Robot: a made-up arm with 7 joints. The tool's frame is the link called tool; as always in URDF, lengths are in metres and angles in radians.
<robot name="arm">
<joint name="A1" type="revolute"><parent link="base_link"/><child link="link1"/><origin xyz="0 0 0"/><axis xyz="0.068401 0.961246 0.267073"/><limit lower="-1.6" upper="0.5" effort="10" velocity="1.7"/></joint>
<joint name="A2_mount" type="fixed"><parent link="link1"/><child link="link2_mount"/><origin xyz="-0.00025 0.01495 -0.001"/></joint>
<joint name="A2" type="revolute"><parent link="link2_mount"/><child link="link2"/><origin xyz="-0.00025 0.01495 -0.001"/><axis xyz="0.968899 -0.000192 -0.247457"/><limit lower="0" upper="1.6" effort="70" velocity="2.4"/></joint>
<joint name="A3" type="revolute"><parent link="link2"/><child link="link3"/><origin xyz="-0.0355 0.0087 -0.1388"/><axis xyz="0.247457 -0.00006 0.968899"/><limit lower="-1.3" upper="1.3" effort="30" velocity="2.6"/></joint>
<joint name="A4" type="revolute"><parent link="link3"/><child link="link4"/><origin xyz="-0.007 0 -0.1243"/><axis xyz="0.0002 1 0.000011"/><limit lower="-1.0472" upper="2.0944" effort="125" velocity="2.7"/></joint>
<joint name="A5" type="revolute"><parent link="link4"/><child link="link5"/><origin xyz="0.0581 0.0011 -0.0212"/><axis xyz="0.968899 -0.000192 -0.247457"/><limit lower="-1.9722" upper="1.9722" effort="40" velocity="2.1"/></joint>
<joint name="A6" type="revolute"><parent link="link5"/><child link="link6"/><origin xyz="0.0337 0 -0.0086"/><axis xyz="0.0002 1 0.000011"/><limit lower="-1.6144" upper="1.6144" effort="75" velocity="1.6"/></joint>
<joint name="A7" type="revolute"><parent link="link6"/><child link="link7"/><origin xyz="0.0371 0 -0.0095"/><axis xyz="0.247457 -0.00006 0.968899"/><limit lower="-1.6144" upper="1.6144" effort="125" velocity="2.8"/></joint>
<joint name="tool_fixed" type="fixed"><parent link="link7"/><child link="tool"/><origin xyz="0 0 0" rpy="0 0.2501 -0.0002"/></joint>
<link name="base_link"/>
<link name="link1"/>
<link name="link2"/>
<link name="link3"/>
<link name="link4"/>
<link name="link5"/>
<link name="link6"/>
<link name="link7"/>
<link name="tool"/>
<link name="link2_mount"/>
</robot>
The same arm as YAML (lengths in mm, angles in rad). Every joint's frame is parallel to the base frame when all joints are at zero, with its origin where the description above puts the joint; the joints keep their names.
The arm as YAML. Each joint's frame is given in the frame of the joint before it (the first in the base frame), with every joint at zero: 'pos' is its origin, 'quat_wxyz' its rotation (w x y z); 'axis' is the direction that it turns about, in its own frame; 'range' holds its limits. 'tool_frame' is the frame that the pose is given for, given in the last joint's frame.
length_unit: mm
angle_unit: rad
joints:
  - joint: A1
    pos: [0.0, 0.0, 0.0]
    quat_wxyz: [1.0, 0.0, 0.0, 0.0]
    axis: [0.068403, 0.961235, 0.26711]
    range: [-1.6, 0.5]
  - joint: A2
    pos: [-0.5, 29.9, -2.0]
    quat_wxyz: [1.0, 0.0, 0.0, 0.0]
    axis: [0.968889, -0.0002, -0.247497]
    range: [0.0, 1.6]
  - joint: A3
    pos: [-35.5, 8.7, -138.8]
    quat_wxyz: [1.0, 0.0, 0.0, 0.0]
    axis: [0.247497, -0.0001, 0.968889]
    range: [-1.3, 1.3]
  - joint: A4
    pos: [-7.0, 0.0, -124.3]
    quat_wxyz: [1.0, 0.0, 0.0, 0.0]
    axis: [0.0002, 1.0, 0.0]
    range: [-1.0472, 2.0944]
  - joint: A5
    pos: [58.1, 1.1, -21.2]
    quat_wxyz: [1.0, 0.0, 0.0, 0.0]
    axis: [0.968889, -0.0002, -0.247497]
    range: [-1.9722, 1.9722]
  - joint: A6
    pos: [33.7, 0.0, -8.6]
    quat_wxyz: [1.0, 0.0, 0.0, 0.0]
    axis: [0.0002, 1.0, 0.0]
    range: [-1.6144, 1.6144]
  - joint: A7
    pos: [37.1, 0.0, -9.5]
    quat_wxyz: [1.0, 0.0, 0.0, 0.0]
    axis: [0.247497, -0.0001, 0.968889]
    range: [-1.6144, 1.6144]
tool_frame:
  pos: [0.0, 0.0, 0.0]
  quat_wxyz: [0.992191, 0.000012, 0.124724, -0.000099]

